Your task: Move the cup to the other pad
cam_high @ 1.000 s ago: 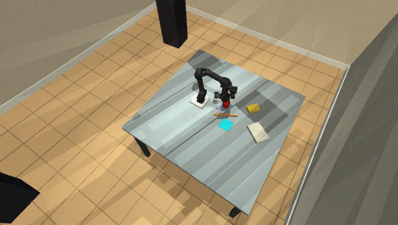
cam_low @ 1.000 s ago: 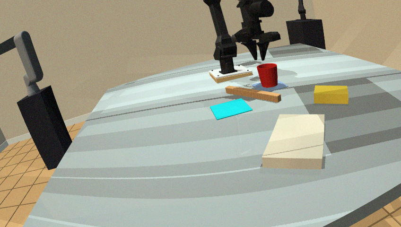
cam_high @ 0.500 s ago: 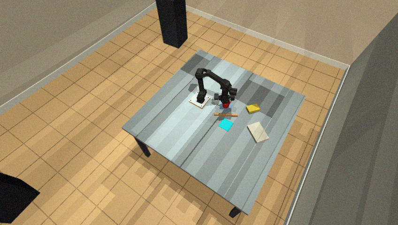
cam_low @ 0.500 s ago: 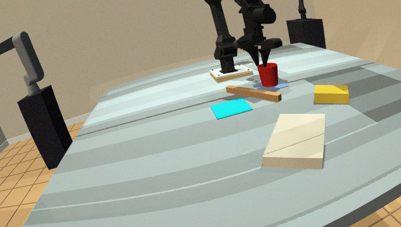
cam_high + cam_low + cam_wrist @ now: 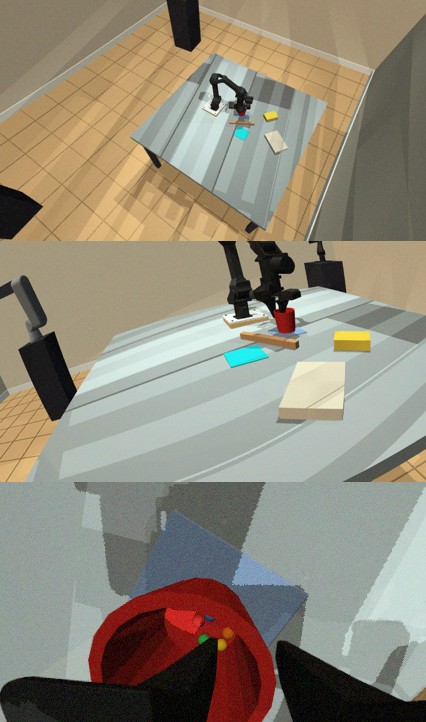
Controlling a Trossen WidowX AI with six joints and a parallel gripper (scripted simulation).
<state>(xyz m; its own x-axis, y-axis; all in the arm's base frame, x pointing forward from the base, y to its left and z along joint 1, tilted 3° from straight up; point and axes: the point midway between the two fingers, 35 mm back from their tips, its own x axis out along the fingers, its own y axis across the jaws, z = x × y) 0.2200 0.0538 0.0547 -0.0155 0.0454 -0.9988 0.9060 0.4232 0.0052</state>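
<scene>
The red cup lies 3 cm ahead of my gripper tip, 1 cm to the left of it and 1 cm below it. Also, from my gripper tip: cyan pad: 11 cm ahead, 18 cm to the right, 5 cm below; then wooden bar: 7 cm ahead, 8 cm to the right, 4 cm below; then pale blue pad: 3 cm ahead, 1 cm to the left, 5 cm below.
</scene>
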